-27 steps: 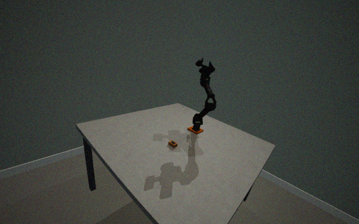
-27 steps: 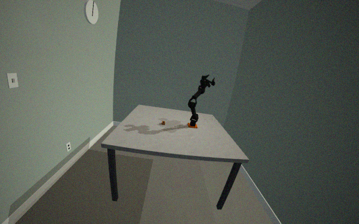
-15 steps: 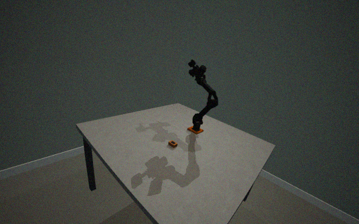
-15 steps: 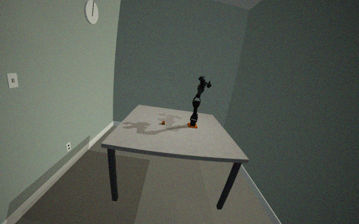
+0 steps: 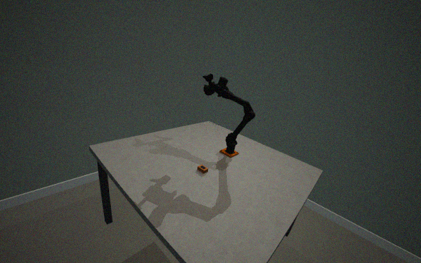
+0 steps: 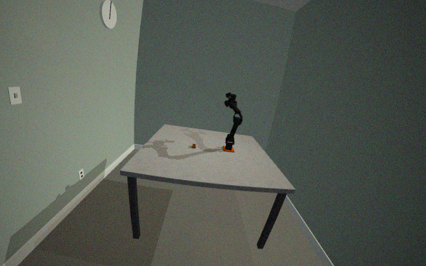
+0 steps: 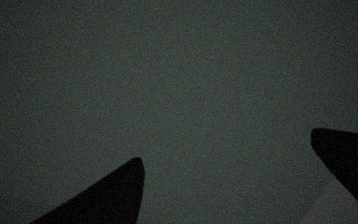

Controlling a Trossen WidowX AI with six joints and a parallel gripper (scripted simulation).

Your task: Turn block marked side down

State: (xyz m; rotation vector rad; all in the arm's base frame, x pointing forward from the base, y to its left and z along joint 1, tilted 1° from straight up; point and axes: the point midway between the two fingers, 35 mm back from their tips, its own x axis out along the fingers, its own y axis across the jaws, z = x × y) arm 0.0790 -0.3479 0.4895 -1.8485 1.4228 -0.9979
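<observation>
Now: gripper tip 28 cm short of the orange block, 47 cm to the right of it and 50 cm above it.
</observation>
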